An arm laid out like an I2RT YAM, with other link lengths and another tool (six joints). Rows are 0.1 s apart.
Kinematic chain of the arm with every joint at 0, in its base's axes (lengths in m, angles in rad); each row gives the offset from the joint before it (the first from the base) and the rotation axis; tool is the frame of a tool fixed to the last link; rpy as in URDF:
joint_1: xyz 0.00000 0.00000 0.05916 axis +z
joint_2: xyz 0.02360 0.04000 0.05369 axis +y
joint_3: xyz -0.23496 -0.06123 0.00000 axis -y
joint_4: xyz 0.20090 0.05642 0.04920 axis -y
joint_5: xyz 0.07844 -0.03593 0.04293 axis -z
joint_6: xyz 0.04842 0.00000 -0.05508 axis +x
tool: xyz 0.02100 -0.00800 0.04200 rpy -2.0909 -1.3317 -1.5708
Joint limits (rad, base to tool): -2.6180..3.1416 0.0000..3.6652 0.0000..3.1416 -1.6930..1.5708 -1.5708..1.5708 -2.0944..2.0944
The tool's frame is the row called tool.
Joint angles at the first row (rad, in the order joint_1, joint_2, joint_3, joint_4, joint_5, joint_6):
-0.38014, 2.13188, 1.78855, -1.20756, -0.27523, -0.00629
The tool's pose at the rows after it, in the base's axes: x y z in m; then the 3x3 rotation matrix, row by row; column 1 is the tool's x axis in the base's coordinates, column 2 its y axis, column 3 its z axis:
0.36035, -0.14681, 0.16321; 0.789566, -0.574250, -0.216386; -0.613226, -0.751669, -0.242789; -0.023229, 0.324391, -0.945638
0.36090, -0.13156, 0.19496; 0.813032, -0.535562, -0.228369; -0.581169, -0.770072, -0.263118; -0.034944, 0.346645, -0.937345
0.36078, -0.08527, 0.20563; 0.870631, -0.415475, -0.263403; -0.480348, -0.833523, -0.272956; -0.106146, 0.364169, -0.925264
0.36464, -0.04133, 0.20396; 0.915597, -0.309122, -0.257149; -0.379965, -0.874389, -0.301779; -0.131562, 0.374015, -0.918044
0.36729, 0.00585, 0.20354; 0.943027, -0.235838, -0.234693; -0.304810, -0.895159, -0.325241; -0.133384, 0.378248, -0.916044
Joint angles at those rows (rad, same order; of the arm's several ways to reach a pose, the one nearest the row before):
-0.39502, 2.13151, 1.88586, -1.29723, -0.18902, 0.03109
-0.35420, 2.13149, 2.04296, -1.47190, -0.16918, 0.03109
-0.23672, 2.13149, 2.10480, -1.60812, -0.16804, 0.03070
-0.11578, 2.13186, 2.09980, -1.62907, -0.16422, 0.03986
0.01888, 2.13228, 2.09949, -1.62263, -0.16499, 0.09403

